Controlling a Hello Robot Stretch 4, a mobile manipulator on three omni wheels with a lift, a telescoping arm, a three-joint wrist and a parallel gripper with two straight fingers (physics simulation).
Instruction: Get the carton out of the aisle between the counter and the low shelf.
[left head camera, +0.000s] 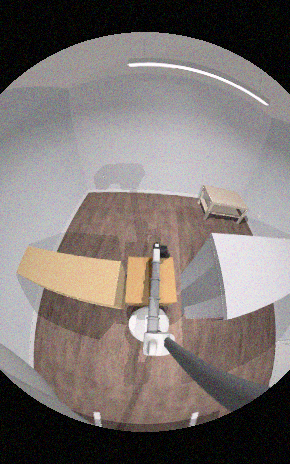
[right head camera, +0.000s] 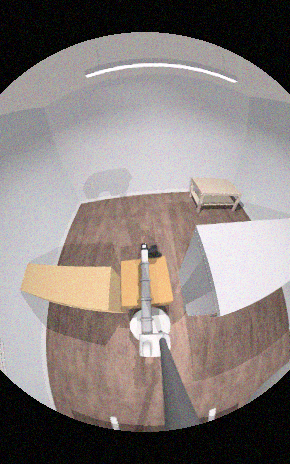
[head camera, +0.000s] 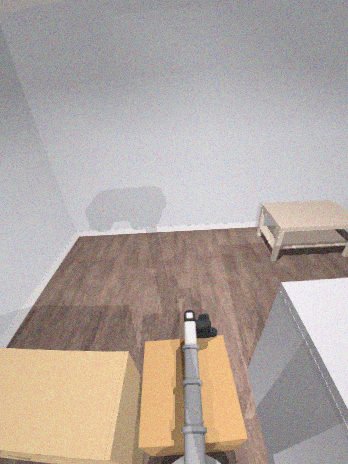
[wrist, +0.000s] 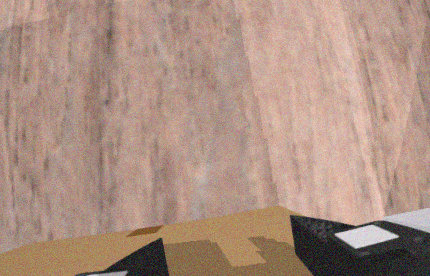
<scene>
I see my gripper, a carton, a white counter, a low shelf and a small wooden table.
</scene>
